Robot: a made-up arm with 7 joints. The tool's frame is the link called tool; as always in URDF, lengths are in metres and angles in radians.
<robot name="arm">
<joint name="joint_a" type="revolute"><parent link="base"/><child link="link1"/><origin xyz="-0.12 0.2 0.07" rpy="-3.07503 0.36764 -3.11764"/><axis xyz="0 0 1"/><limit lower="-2.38" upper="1.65" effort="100" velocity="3"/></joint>
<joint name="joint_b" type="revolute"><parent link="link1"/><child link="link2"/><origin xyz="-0.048 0.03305 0.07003" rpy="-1.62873 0.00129 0.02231"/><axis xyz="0 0 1"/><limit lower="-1.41" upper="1.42" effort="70" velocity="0.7"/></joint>
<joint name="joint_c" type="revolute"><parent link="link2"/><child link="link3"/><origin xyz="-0.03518 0.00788 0" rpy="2.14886 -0.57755 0.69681"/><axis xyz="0 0 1"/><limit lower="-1.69" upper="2.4" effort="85" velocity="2.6"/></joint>
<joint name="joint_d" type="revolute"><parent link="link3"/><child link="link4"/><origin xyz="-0.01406 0.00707 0.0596" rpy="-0.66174 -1.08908 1.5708"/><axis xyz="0 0 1"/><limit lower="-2.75" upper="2.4" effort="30" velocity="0.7"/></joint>
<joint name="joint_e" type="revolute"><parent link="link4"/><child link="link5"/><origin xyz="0.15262 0.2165 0.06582" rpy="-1.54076 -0.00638 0.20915"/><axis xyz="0 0 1"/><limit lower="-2.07" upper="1.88" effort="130" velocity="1.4"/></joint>
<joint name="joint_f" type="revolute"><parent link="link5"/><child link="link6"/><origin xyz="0.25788 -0.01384 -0.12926" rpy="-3.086 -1.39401 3.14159"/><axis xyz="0 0 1"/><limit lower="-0.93" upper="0.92" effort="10" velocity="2.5"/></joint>
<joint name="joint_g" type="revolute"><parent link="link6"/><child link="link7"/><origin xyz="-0.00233 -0.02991 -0.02" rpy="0.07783 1.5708 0"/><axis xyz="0 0 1"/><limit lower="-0.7" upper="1.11" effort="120" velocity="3.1"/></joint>
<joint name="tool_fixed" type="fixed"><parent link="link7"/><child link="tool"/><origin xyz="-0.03 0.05 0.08" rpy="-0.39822 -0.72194 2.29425"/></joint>
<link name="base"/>
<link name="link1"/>
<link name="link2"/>
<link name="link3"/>
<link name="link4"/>
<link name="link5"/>
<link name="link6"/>
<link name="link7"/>
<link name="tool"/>
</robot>
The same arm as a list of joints. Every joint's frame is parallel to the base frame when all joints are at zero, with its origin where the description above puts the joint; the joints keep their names.
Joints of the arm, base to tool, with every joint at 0 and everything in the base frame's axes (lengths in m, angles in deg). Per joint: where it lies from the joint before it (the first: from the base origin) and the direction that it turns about. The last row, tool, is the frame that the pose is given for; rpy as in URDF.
joint_a: origin -0.1200 0.2000 0.0700 axis 0.360105 -0.057901 -0.931113
joint_b: origin 0.0700 0.0300 -0.0500 axis 0 1 0
joint_c: origin 0.0300 0.0000 0.0200 axis -0.552977 -0.457781 -0.696171
joint_d: origin -0.0200 -0.0300 -0.0500 axis 0.105999 -0.993392 0.044
joint_e: origin 0.1500 -0.0600 -0.2200 axis 0.982193 0.0668 -0.175599
joint_f: origin -0.1700 -0.0400 -0.2300 axis 0 0 1
joint_g: origin 0.0000 -0.0300 -0.0200 axis 1 0 0
tool: origin 0.0800 0.0500 0.0300 rpy 97.45 -29.79 40.41
Joint limits (deg, base to tool): -136.36..94.54 -80.79..81.36 -96.83..137.51 -157.56..137.51 -118.60..107.72 -53.29..52.71 -40.11..63.60

